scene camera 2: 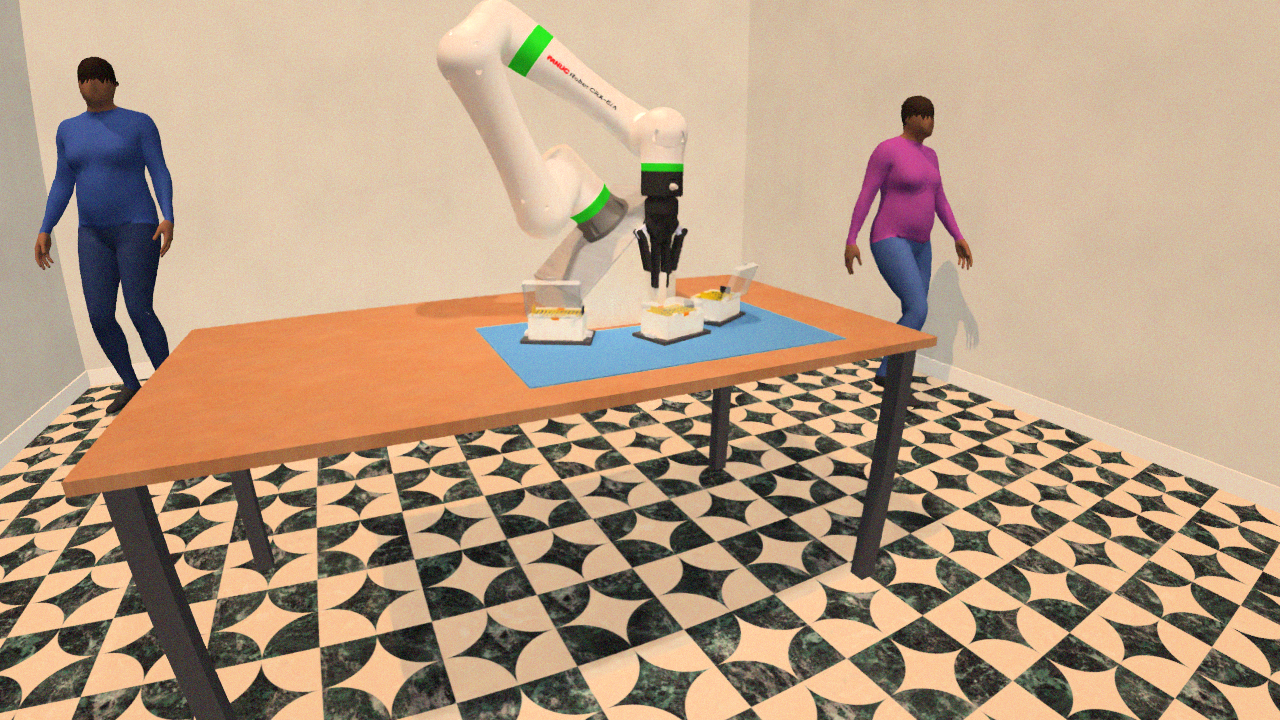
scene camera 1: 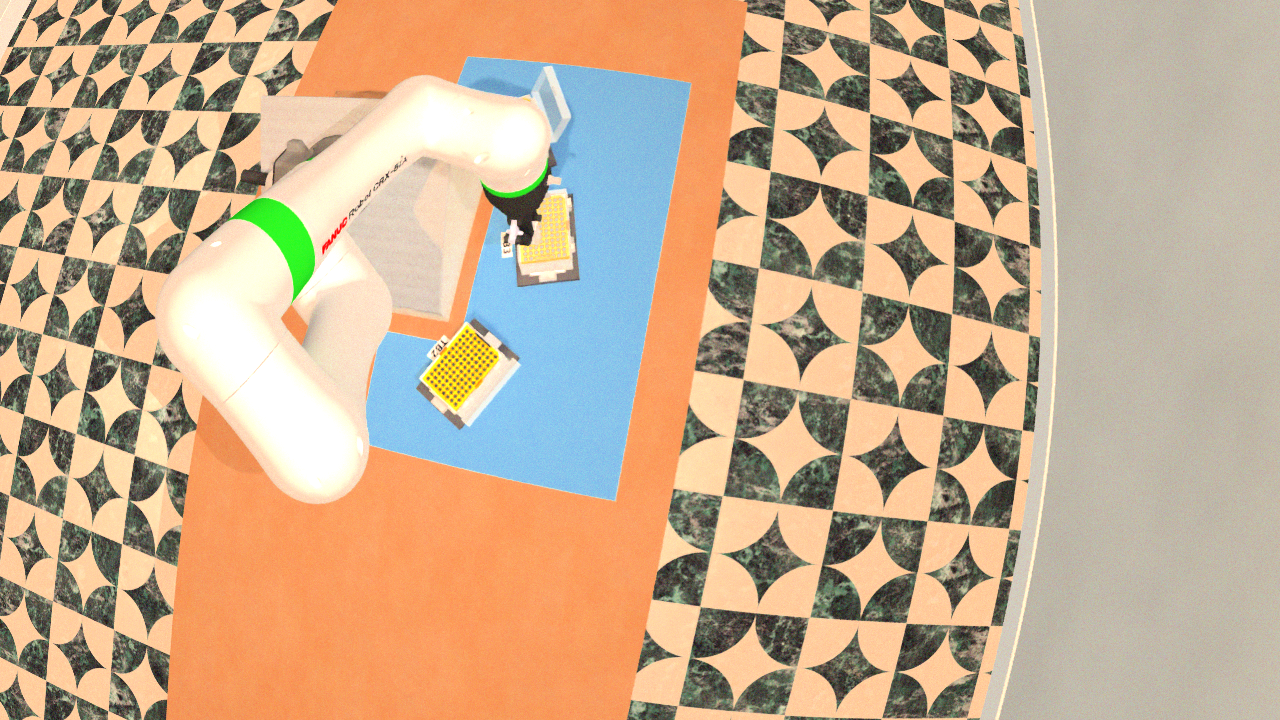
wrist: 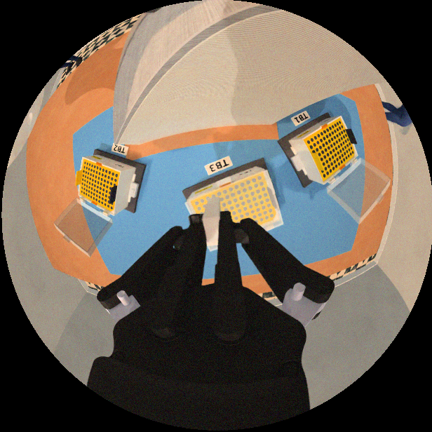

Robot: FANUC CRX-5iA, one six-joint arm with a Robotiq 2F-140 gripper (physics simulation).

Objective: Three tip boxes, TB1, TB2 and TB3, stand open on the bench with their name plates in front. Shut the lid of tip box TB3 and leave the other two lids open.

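Places are measured from the arm's base along level axes (x up, y right, z ahead), in centimetres.
Pixels of known places: gripper, between the fingertips: (scene camera 2: 659,302) (scene camera 1: 531,239); arm's base, origin of its link: (scene camera 2: 607,221).
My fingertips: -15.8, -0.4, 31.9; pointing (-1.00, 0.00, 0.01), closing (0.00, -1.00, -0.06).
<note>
Ahead of a thing's pixels: the offset from my fingertips to its middle, as dx, dy, dz. "*": to the spot under its first point. Level surfaces: height alone.
Tip box TB3 @[-3.7, -2.5, -0.1] (scene camera 1: 552,223) (scene camera 2: 671,324) (wrist: 252,200) stands in the middle behind its name plate (wrist: 218,165). Its yellow rack looks pale through the clear lid, which lies down over the box. Tip box TB1 @[-4.3, -20.2, -10.6] (scene camera 2: 718,308) (wrist: 327,150) has its clear lid @[* +2.0, -25.3, -4.0] (scene camera 1: 551,102) (scene camera 2: 743,279) (wrist: 360,190) open. Tip box TB2 @[-4.3, +21.7, -6.8] (scene camera 1: 459,365) (scene camera 2: 556,325) (wrist: 99,184) has its lid @[* +4.5, +25.8, +1.6] (scene camera 2: 551,293) (wrist: 83,227) open. My gripper (scene camera 1: 516,234) (scene camera 2: 660,282) (wrist: 214,207) is shut and empty, pointing down above TB3 near its name-plate side. Its fingers hide part of TB3 in the wrist view.
The boxes stand on a blue mat @[dx -7.6] (scene camera 1: 572,358) (scene camera 2: 546,362) (wrist: 165,225) on the orange bench @[dx -7.9] (scene camera 1: 384,573) (scene camera 2: 340,376). The arm's base stands behind them. TB1 and TB2 flank TB3 with their raised lids. Two people (scene camera 2: 111,179) (scene camera 2: 905,197) stand beyond the bench.
</note>
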